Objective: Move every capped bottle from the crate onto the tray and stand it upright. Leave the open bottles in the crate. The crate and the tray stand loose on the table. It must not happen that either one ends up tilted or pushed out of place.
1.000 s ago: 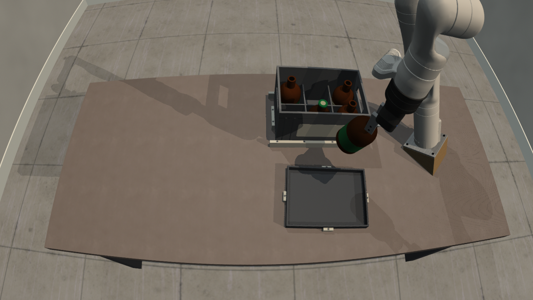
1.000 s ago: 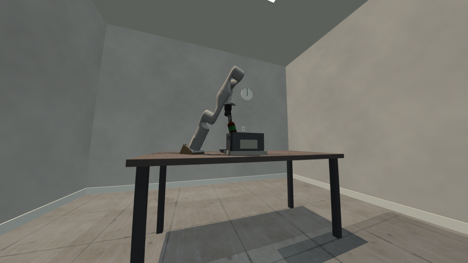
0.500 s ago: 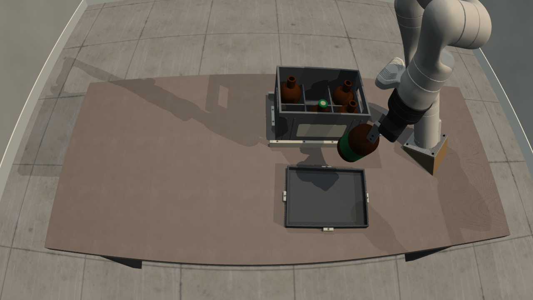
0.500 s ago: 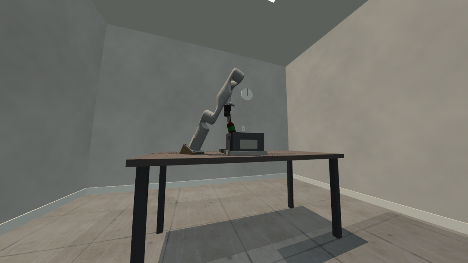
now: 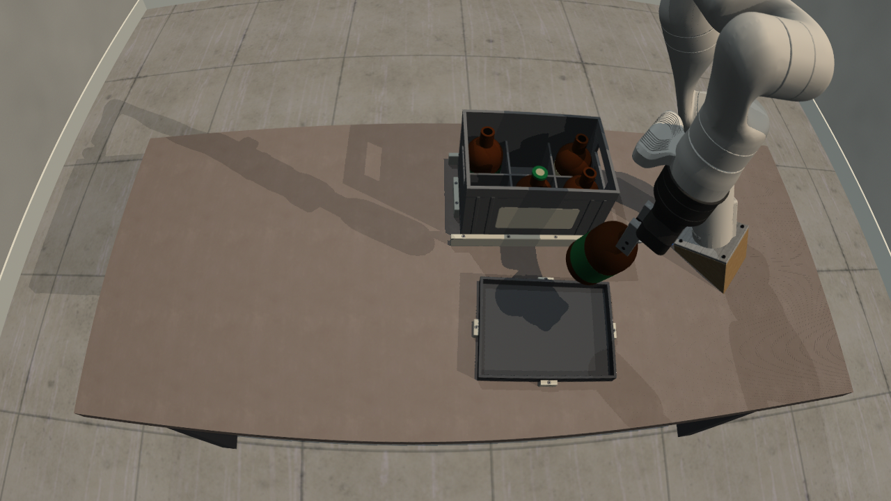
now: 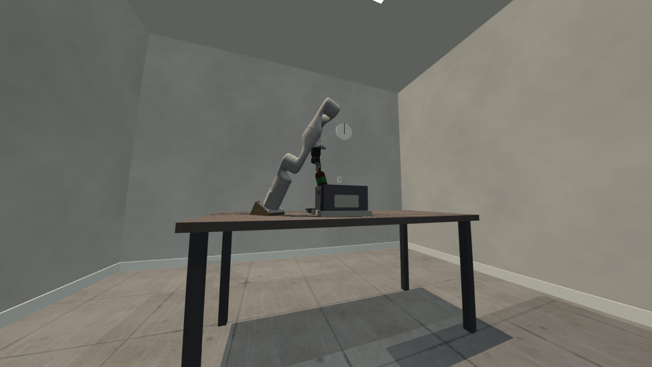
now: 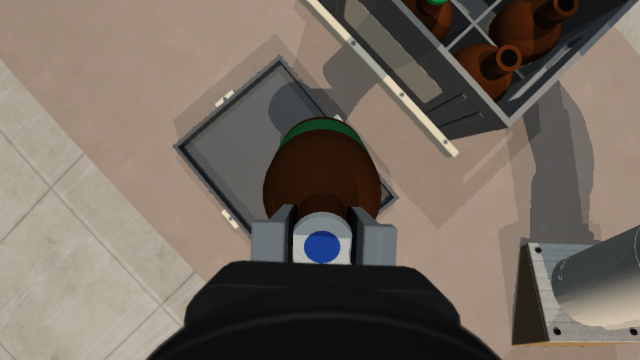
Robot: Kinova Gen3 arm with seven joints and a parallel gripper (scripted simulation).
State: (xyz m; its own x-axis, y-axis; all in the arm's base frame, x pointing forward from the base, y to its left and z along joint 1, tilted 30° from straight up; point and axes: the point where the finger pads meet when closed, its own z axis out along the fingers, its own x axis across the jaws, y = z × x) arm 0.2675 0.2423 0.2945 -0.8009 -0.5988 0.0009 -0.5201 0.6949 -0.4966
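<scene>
Now: hand 50 mm short of the dark tray, 10 mm to the right of it and 310 mm above it. Also, from my hand: crate (10 mm ahead, 270 mm to the right, 240 mm below).
</scene>
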